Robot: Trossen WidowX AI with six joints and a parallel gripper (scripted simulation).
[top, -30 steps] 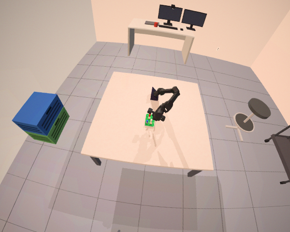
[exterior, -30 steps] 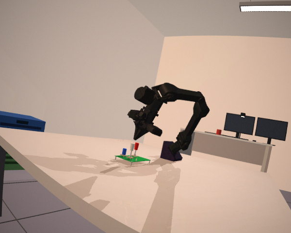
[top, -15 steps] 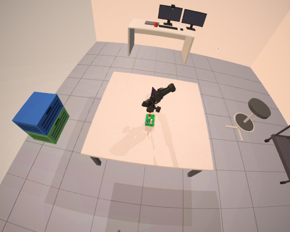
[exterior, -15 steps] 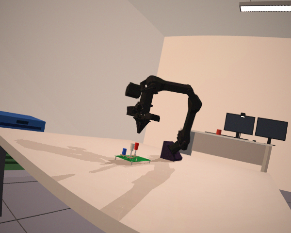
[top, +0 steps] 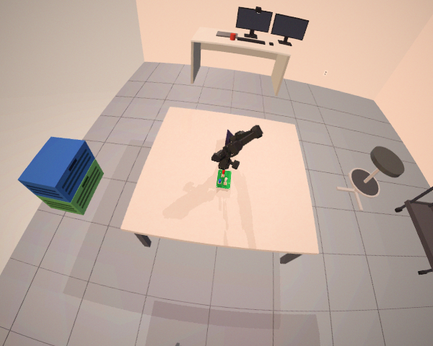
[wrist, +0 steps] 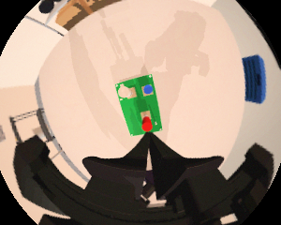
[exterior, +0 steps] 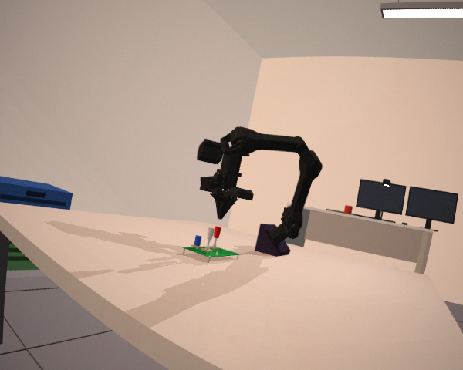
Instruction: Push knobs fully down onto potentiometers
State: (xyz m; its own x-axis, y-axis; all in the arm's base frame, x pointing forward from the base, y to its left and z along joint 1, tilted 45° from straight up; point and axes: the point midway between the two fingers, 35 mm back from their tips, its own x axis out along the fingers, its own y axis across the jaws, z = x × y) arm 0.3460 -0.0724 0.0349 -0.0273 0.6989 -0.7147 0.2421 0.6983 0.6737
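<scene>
Right now my gripper tip is 40 mm above the red knob. Round my gripper tip: white knob 70 mm ahead, 40 mm below, 30 mm to the left.
</scene>
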